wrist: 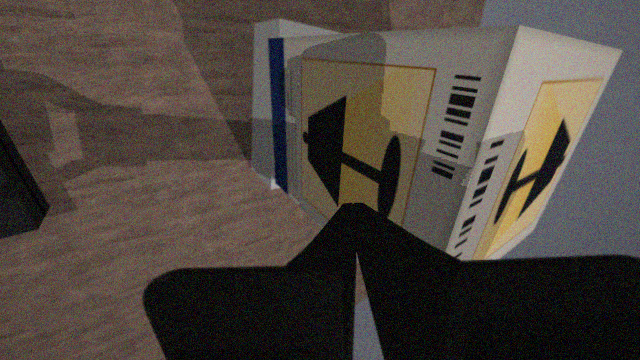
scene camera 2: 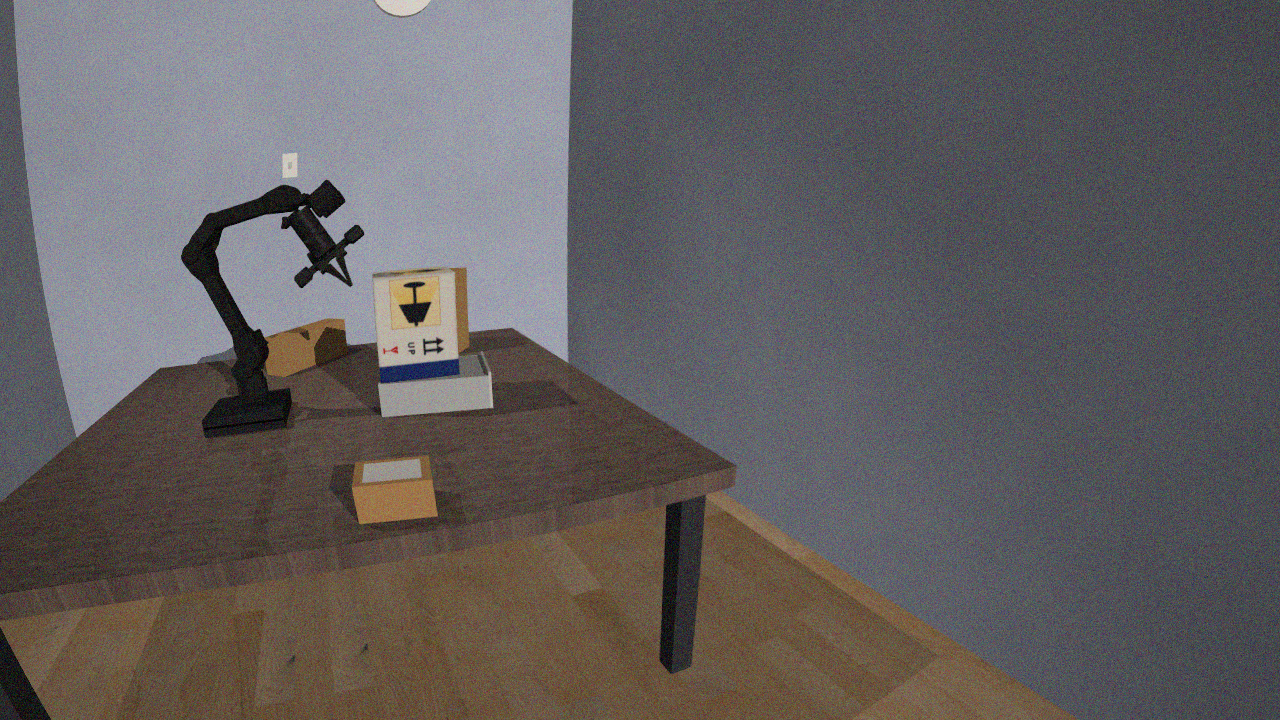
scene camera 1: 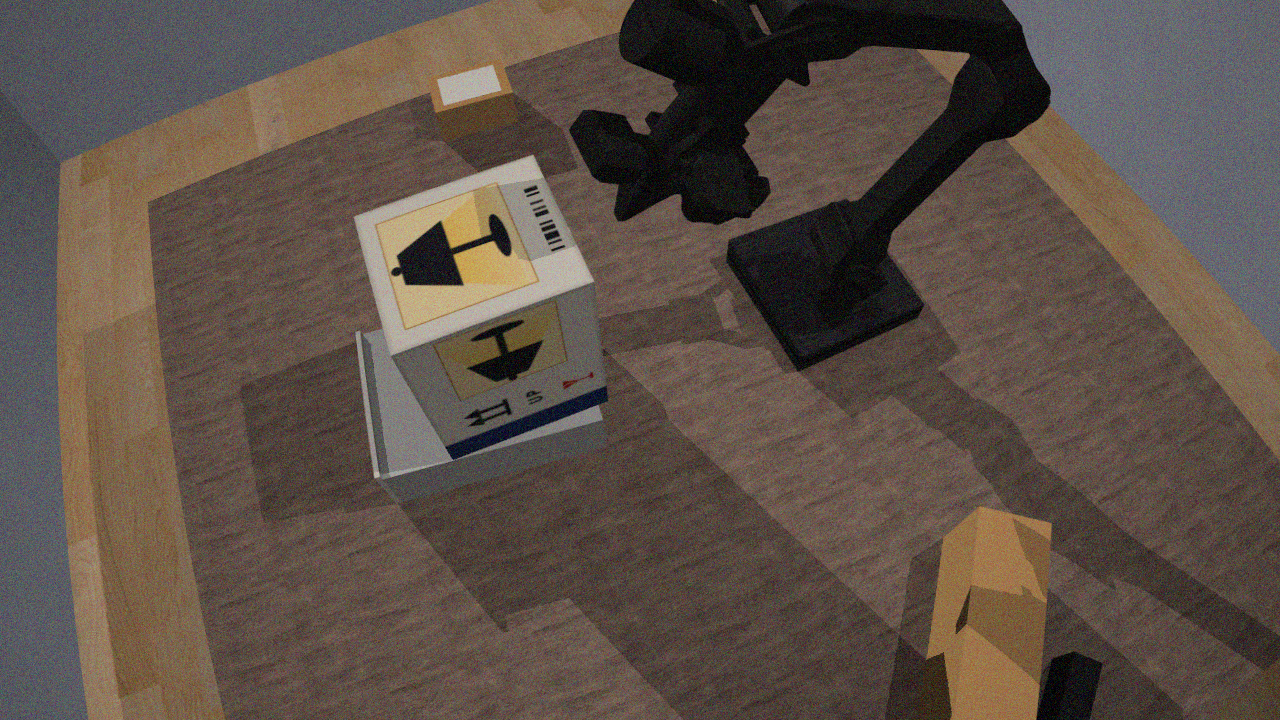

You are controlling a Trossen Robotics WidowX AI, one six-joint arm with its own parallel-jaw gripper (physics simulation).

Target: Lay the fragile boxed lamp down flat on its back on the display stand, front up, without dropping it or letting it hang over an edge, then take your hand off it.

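Frame: origin at the arm's base, x down, y back, z left, level; millimetres.
Where they show: gripper, fingertip midpoint: (wrist: 352,213) (scene camera 2: 351,285) (scene camera 1: 618,217); arm's base, origin of the base link: (scene camera 2: 254,398) (scene camera 1: 836,294).
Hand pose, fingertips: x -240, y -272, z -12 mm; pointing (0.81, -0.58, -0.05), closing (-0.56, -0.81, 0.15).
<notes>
Each offset is from my fingertips to the top centre of the thing. Level surfaces: height alone.
The boxed lamp (scene camera 1: 501,313) (scene camera 2: 416,322) (wrist: 360,125) stands upright on the display stand (scene camera 1: 393,420) (scene camera 2: 435,394) (wrist: 261,100), turned slightly against it. Its printed lamp in scene camera 2 is upside down, above a blue band at the bottom. A brown side shows facing away from the arm. The box stands at the arm-side edge of the stand; whether it overhangs there is unclear. Bare stand top and a low lip show on the far side. My gripper (scene camera 1: 620,213) (scene camera 2: 349,282) (wrist: 352,213) is shut and empty, its tips near the box's upper arm-side face, apparently apart from it.
A small cardboard box with a white top {dx +216, dy -84, dz -514 mm} (scene camera 1: 474,111) (scene camera 2: 395,499) lies on the table {dx +276 mm} (scene camera 1: 698,555) (scene camera 2: 554,456). A long tan block {dx +166, dy +212, dz +479 mm} (scene camera 1: 998,617) (scene camera 2: 308,349) lies on the other side of the arm's base (scene camera 1: 823,286) (scene camera 2: 247,411). A black object {dx +226, dy +294, dz +557 mm} (scene camera 1: 1069,687) is beside that block.
</notes>
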